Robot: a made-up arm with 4 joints. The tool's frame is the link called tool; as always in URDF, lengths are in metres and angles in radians.
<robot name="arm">
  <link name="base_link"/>
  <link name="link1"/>
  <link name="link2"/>
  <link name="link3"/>
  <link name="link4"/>
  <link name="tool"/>
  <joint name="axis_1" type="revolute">
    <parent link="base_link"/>
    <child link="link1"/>
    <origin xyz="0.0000 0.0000 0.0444"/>
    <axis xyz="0 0 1"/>
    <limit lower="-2.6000" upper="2.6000" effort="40" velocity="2.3"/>
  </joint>
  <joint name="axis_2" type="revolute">
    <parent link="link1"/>
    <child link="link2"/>
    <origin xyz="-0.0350 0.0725 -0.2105" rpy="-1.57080 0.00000 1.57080"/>
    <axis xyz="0 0 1"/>
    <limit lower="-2.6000" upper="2.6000" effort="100" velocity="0.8"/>
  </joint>
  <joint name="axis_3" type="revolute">
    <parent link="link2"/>
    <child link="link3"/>
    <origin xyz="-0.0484 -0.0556 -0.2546" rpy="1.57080 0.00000 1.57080"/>
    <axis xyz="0 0 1"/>
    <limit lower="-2.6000" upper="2.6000" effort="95" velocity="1.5"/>
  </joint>
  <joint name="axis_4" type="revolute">
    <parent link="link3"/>
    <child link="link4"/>
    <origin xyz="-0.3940 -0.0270 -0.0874" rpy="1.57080 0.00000 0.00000"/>
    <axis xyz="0 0 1"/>
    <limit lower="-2.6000" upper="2.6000" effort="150" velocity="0.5"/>
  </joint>
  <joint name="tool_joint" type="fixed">
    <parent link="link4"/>
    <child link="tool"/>
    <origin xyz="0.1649 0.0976 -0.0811" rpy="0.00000 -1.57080 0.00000"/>
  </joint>
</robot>
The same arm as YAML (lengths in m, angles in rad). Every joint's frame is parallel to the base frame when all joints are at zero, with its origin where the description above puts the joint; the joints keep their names.
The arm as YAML. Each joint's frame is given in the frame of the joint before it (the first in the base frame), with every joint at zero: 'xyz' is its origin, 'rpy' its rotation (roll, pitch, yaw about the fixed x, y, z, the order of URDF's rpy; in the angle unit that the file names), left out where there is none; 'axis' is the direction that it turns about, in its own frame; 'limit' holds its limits. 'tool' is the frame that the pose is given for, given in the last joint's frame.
units:
  length: m
  angle: rad
joints:
  - name: axis_1
    type: revolute
    origin:
      xyz: [0.0, 0.0, 0.0444]
    axis: "+z"
    limit:
      lower: -2.6
      upper: 2.6
  - name: axis_2
    type: revolute
    origin:
      xyz: [-0.035, 0.0725, -0.2105]
    axis: "-x"
    limit:
      lower: -2.6
      upper: 2.6
  - name: axis_3
    type: revolute
    origin:
      xyz: [0.2546, -0.0484, 0.0556]
    axis: "+y"
    limit:
      lower: -2.6
      upper: 2.6
  - name: axis_4
    type: revolute
    origin:
      xyz: [0.027, -0.0874, 0.394]
    axis: "+x"
    limit:
      lower: -2.6
      upper: 2.6
tool:
  origin:
    xyz: [-0.0811, 0.0976, -0.1649]
    rpy: [0.0, 0.0, 0.0]

